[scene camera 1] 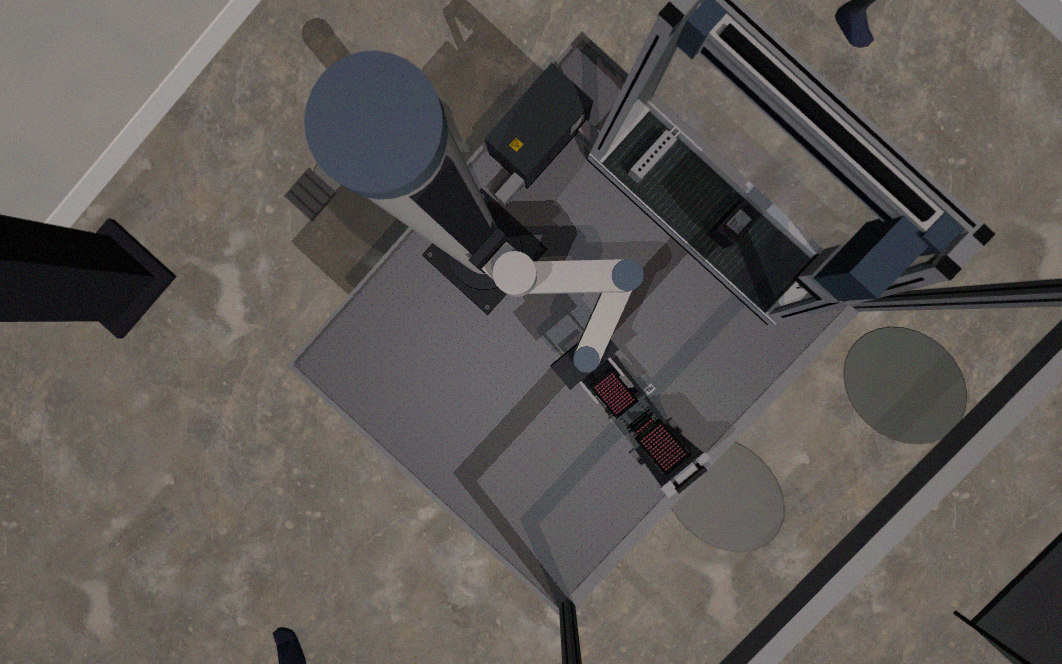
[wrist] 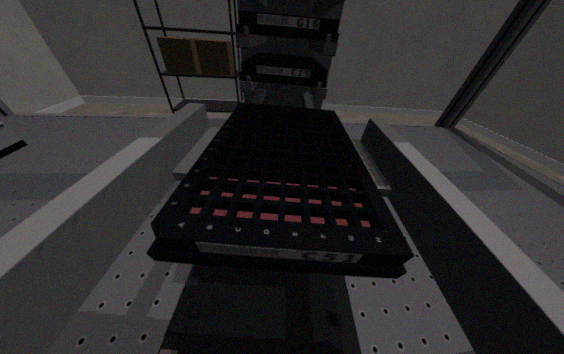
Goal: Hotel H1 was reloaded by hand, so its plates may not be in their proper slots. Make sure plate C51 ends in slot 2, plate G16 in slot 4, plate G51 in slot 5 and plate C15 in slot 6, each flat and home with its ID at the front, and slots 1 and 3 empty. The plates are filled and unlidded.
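Frame: origin at the arm's base, x ahead, y left, z up, level; millimetres.
Seen in the pictures: gripper, between the fingertips: (scene camera 1: 617, 398) (wrist: 286, 126).
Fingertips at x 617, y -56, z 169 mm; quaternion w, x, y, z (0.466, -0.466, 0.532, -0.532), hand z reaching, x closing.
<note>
Offsets run from my fingertips to a thing's top centre. "spot": to the spot under its first point.
My gripper (scene camera 1: 614, 393) (wrist: 286, 126) is shut on plate C51 @[3 mm down, 15 mm back, 2 mm left] (scene camera 1: 613, 393) (wrist: 280, 200), a black plate with red-filled wells. It is held level by its sides, with its ID facing the wrist camera, and stands clear in front of hotel H1 (scene camera 1: 669, 490) (wrist: 328, 48). In the wrist view, plate G16 @[57 mm up, 143 mm ahead, 14 mm right] (wrist: 295, 21) sits in a higher slot and a plate reading C15 @[22 mm up, 143 mm ahead, 13 mm right] (wrist: 285, 72), faintly, in a lower one. In the scene view, an upper red-welled plate @[128 mm up, 143 mm ahead, 14 mm right] (scene camera 1: 664, 447) lies on the hotel; its ID is unreadable. Plate G51 cannot be identified. Slot numbers are not readable.
A small white tag @[156 mm down, 99 mm ahead, 91 mm left] (scene camera 1: 649, 388) is beside the held plate. A dark box with a yellow label @[spot: 41 mm down, 721 mm back, 447 mm left] (scene camera 1: 540, 125) stands near the arm's column. A large framed machine (scene camera 1: 830, 125) is at the upper right. In the wrist view, a wire shelf (wrist: 190, 30) stands behind, left of the hotel.
</note>
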